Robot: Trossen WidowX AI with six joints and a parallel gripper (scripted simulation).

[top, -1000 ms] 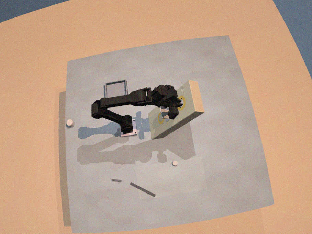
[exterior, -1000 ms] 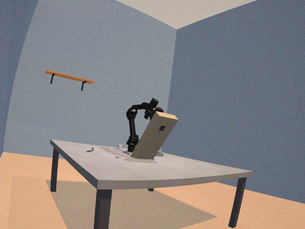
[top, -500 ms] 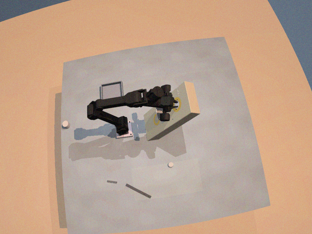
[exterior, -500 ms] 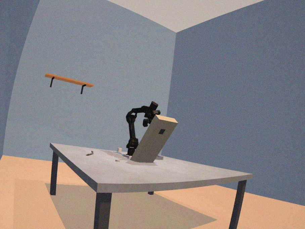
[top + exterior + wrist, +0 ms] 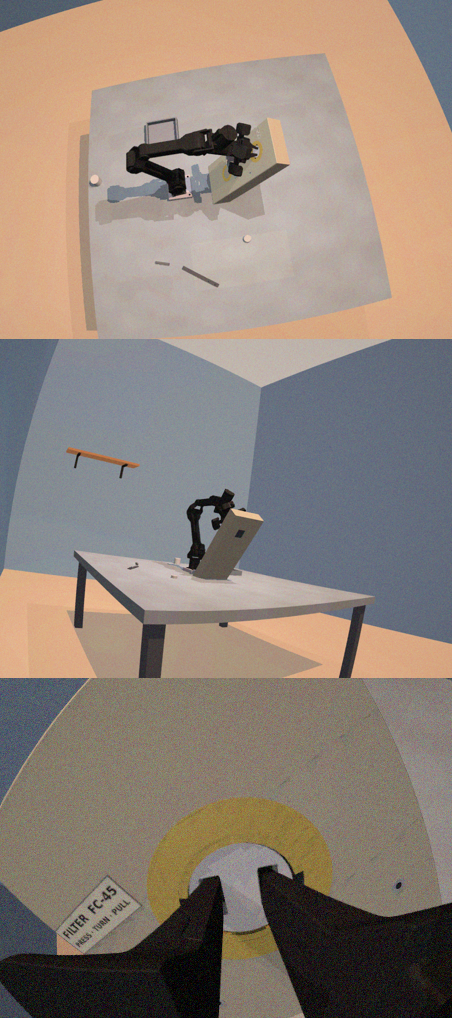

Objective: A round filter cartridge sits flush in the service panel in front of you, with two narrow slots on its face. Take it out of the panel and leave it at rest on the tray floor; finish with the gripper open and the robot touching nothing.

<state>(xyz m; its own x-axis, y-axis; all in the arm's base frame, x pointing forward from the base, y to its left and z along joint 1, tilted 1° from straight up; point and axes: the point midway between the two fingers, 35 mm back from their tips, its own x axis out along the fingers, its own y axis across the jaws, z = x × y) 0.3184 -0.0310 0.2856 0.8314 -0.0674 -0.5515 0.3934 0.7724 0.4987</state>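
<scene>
The round filter cartridge lies 1 cm below my gripper tip and 1 cm ahead of it. Also, from my gripper tip: grey tray: 38 cm behind, 31 cm to the left, 27 cm below.
</scene>
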